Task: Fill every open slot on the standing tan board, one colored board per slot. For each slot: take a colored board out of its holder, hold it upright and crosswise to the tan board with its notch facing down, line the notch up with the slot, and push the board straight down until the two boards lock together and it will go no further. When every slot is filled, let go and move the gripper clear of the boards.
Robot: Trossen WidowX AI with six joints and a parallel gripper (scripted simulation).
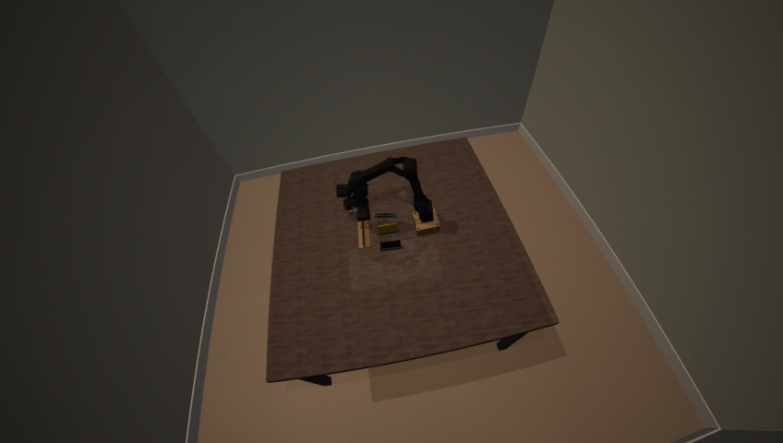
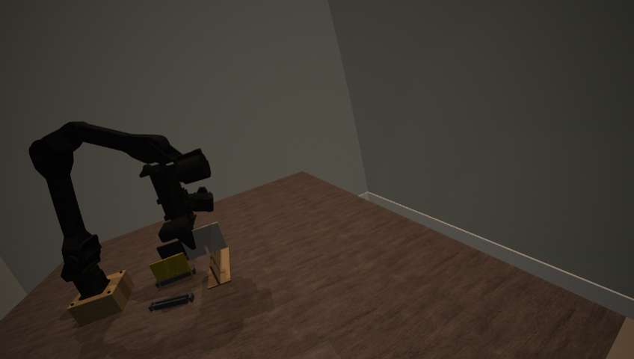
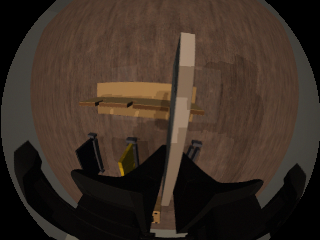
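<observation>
Right now the tan board is 3 cm ahead of my gripper tip, 5 cm to the left of it and 8 cm below it. Round my gripper tip: yellow board (10 cm behind, 7 cm to the left, 7 cm below); dark board (10 cm behind, 17 cm to the left, 7 cm below).
</observation>
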